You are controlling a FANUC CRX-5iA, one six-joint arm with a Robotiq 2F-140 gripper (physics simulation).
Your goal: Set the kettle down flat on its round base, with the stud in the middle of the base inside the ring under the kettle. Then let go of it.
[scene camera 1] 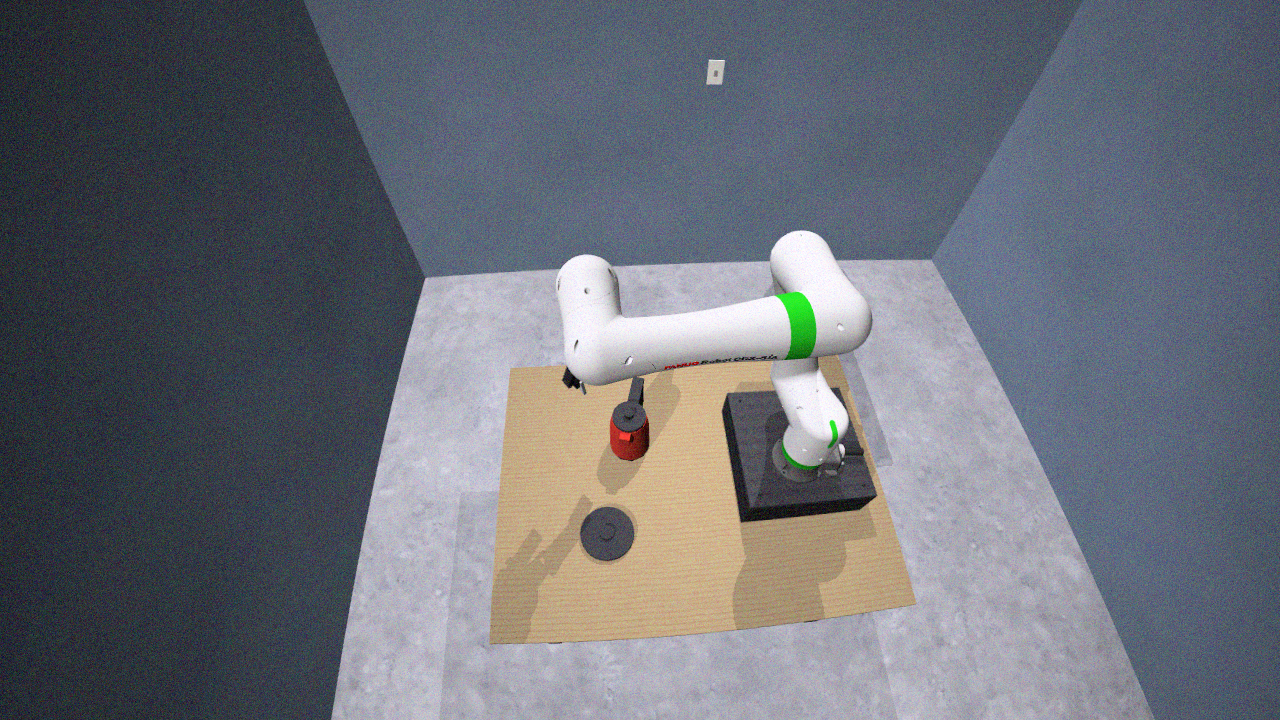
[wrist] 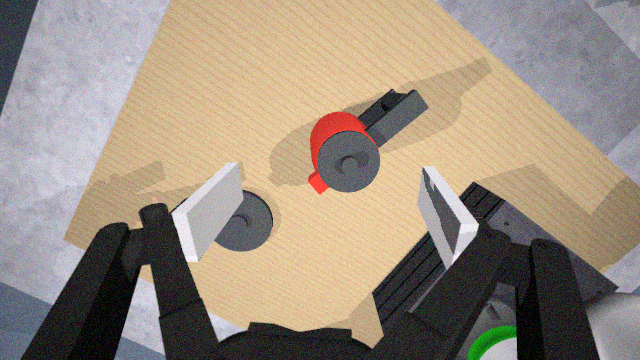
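A red kettle (scene camera 1: 629, 437) (wrist: 334, 129) with a dark lid and a dark handle stands upright on the wooden table, apart from its base. Its handle points to the back of the table in the scene view, its red spout to the front. The round dark base (scene camera 1: 595, 544) (wrist: 255, 232) lies flat on the table in front of the kettle, with a low stud in its middle. In the wrist view a finger pad covers part of the base. My gripper (wrist: 327, 183) is open and empty, high above the table. In the scene view the arm hides most of it. The kettle's underside and ring are hidden.
The wooden table (scene camera 1: 680, 564) (wrist: 240, 65) carries the dark mounting block (scene camera 1: 756, 483) (wrist: 535, 235) of the robot at the right in the scene view. The white arm (scene camera 1: 707, 338) reaches across above the back of the table. Shadows fall on the table.
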